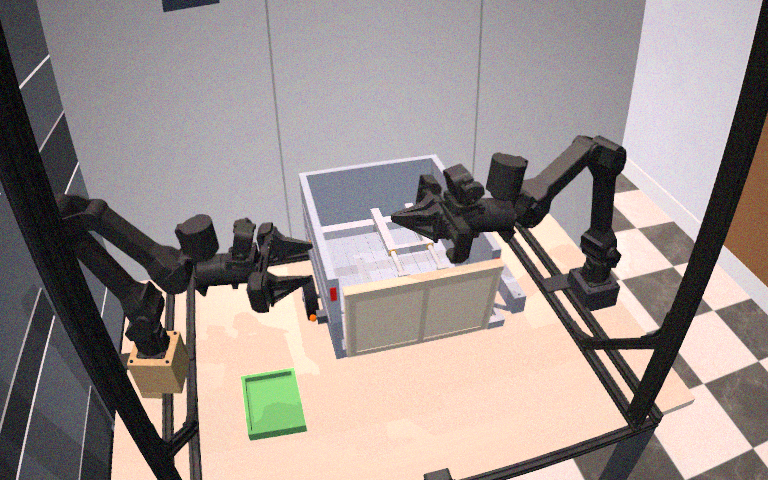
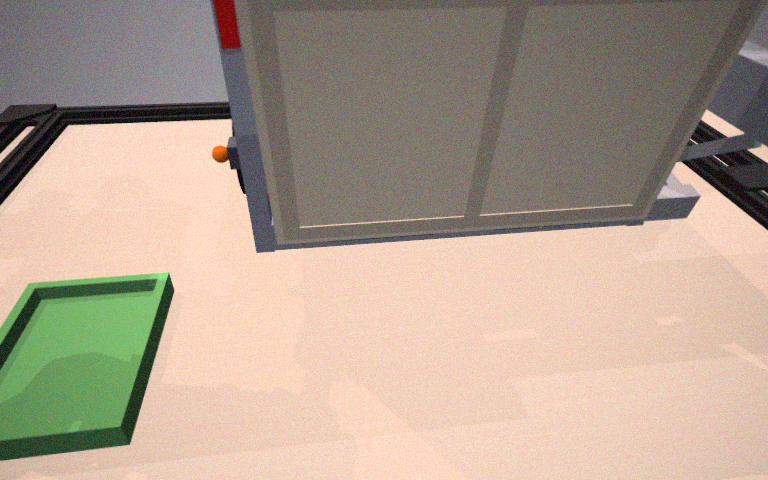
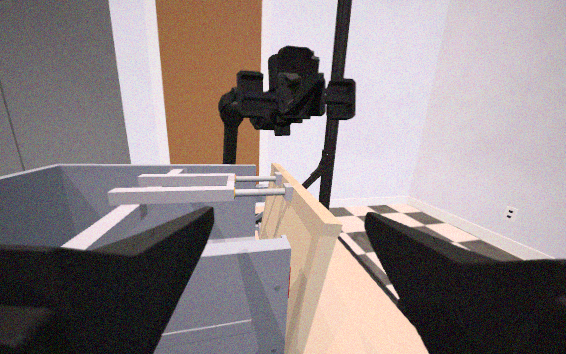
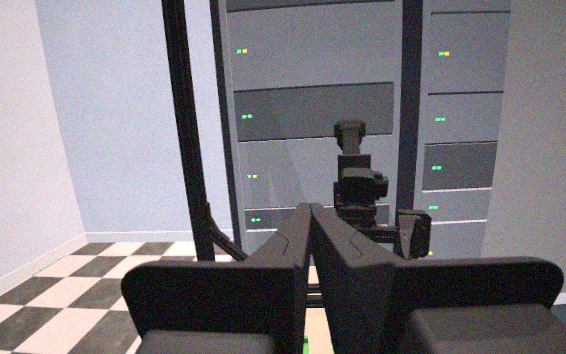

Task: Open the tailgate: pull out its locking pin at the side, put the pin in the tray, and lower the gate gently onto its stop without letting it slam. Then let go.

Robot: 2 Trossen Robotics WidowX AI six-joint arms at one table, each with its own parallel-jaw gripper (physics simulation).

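Frame: origin at the left arm's base, x left, y ahead, z down, level; centimetres.
Seen in the pictures: left gripper, fingertip midpoint: (image 1: 311, 261) (image 3: 290, 216); right gripper, fingertip midpoint: (image 1: 391, 217) (image 3: 321, 76) (image 4: 308, 211); left arm's base at its link origin: (image 1: 153, 347); right arm's base at its link origin: (image 1: 595, 277).
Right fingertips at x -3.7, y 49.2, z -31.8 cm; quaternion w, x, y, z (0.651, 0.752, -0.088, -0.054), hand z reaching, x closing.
Offsets run from my right fingertips to a thing's middle. "*": to the spot under its first point.
The beige tailgate (image 1: 390, 319) (image 2: 390, 113) (image 3: 317, 255) stands upright at the bed's rear. The locking pin's orange knob (image 1: 313, 318) (image 2: 219, 153) sticks out of a small block low on the bed's left side; its shaft is hidden. The green tray {dx -3.0, dy -24.5, dz +41.6 cm} (image 1: 277, 434) (image 2: 151, 345) lies on the table, front left, with no pin in it. My left gripper (image 1: 311, 262) (image 3: 290, 216) is open and empty, beside the bed's left wall, above and behind the knob. My right gripper (image 1: 393, 217) (image 3: 321, 76) (image 4: 308, 211) is shut on nothing, above the bed, behind the tailgate.
The grey-blue bed (image 1: 318, 226) (image 2: 243, 101) (image 3: 225, 280) has raised walls. Two pale bars {* dx +15.6, dy -0.8, dz +13.9 cm} (image 1: 382, 232) (image 3: 172, 194) in it have thin rods reaching to the gate. A black wheel {dx +24.5, dy -17.3, dz +37.5 cm} (image 1: 309, 300) is above the knob. Black frame rails (image 1: 193, 339) edge the table.
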